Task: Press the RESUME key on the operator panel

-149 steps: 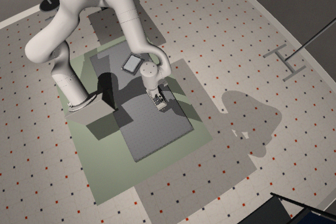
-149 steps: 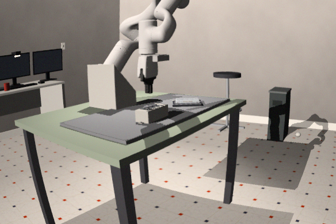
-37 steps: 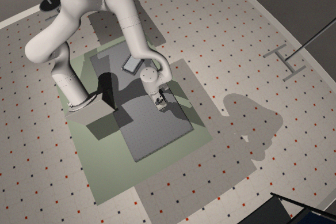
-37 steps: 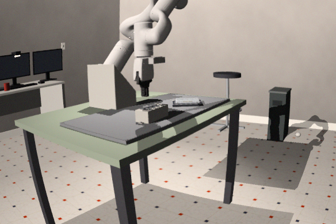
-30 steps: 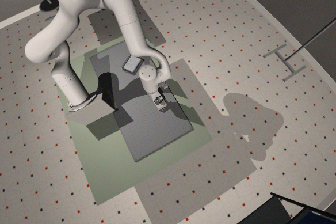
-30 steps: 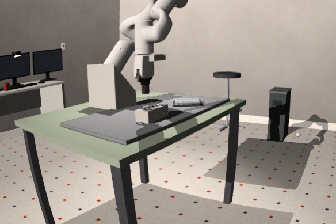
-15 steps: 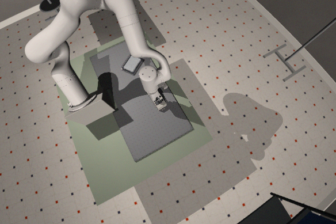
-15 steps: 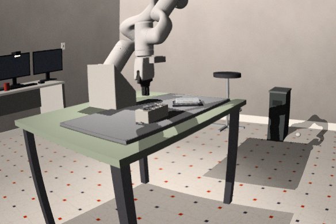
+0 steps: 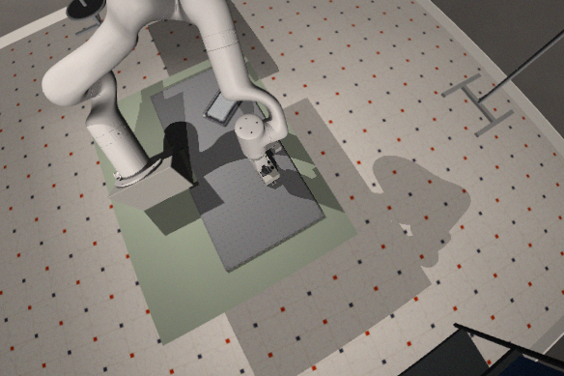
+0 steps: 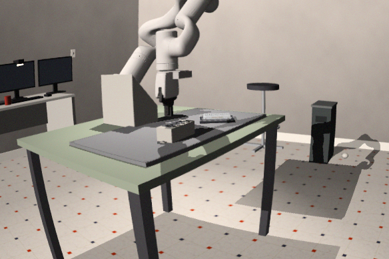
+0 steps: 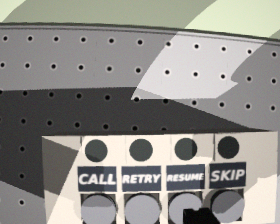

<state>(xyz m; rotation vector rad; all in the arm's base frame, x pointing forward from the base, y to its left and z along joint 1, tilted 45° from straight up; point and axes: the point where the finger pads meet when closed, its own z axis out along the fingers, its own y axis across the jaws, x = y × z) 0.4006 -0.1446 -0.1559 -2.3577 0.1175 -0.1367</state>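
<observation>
The operator panel lies 10 mm ahead of my hand, 10 mm to the left of it and 70 mm below it. Round my hand: flat tray (30 mm ahead, 370 mm to the left, 90 mm below).
</observation>
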